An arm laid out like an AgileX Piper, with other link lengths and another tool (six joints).
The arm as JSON. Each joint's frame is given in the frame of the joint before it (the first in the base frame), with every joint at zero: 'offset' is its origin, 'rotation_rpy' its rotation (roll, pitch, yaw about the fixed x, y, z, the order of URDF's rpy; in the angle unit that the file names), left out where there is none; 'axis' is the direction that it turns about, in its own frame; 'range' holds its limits. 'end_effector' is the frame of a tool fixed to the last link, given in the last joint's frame.
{
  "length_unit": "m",
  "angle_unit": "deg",
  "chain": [
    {
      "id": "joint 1",
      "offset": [
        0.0,
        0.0,
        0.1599
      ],
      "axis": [
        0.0,
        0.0,
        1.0
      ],
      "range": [
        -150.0,
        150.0
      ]
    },
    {
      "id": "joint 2",
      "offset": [
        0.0,
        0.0,
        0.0
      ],
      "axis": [
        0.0,
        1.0,
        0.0
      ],
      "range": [
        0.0,
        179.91
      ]
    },
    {
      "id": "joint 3",
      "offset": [
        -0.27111,
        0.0,
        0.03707
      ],
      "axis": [
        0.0,
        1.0,
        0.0
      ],
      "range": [
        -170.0,
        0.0
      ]
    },
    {
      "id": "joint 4",
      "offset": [
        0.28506,
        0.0,
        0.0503
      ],
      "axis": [
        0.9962,
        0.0,
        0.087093
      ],
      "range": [
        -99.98,
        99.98
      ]
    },
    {
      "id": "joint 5",
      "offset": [
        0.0,
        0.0,
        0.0
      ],
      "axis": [
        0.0,
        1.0,
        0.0
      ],
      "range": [
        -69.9,
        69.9
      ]
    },
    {
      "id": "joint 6",
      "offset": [
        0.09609,
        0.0,
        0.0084
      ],
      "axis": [
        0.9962,
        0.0,
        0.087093
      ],
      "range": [
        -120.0,
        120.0
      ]
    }
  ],
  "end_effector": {
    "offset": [
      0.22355,
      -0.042,
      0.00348
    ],
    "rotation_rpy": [
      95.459,
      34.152,
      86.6
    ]
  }
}
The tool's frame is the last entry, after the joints.
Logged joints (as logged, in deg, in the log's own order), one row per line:
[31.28 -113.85 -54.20 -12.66 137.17 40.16]
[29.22 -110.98 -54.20 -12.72 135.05 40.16]
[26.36 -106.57 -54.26 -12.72 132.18 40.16]
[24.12 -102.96 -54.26 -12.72 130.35 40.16]
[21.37 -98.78 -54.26 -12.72 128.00 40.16]
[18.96 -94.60 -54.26 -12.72 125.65 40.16]
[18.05 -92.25 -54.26 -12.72 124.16 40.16]
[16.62 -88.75 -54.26 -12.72 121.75 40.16]
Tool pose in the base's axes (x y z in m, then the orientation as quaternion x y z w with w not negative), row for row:
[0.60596 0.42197 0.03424 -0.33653 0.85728 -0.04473 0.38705]
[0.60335 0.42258 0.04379 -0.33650 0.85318 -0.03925 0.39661]
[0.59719 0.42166 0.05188 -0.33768 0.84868 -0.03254 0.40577]
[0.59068 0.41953 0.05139 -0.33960 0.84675 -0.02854 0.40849]
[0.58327 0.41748 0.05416 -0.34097 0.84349 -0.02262 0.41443]
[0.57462 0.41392 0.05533 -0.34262 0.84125 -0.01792 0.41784]
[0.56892 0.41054 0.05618 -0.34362 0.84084 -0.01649 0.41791]
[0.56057 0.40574 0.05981 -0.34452 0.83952 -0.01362 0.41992]
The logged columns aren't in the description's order. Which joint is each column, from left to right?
Columns, left to right: joint 5, joint 3, joint 6, joint 4, joint 2, joint 1.
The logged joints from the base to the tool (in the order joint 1, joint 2, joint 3, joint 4, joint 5, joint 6), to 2 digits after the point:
[40.16 137.17 -113.85 -12.66 31.28 -54.20]
[40.16 135.05 -110.98 -12.72 29.22 -54.20]
[40.16 132.18 -106.57 -12.72 26.36 -54.26]
[40.16 130.35 -102.96 -12.72 24.12 -54.26]
[40.16 128.00 -98.78 -12.72 21.37 -54.26]
[40.16 125.65 -94.60 -12.72 18.96 -54.26]
[40.16 124.16 -92.25 -12.72 18.05 -54.26]
[40.16 121.75 -88.75 -12.72 16.62 -54.26]

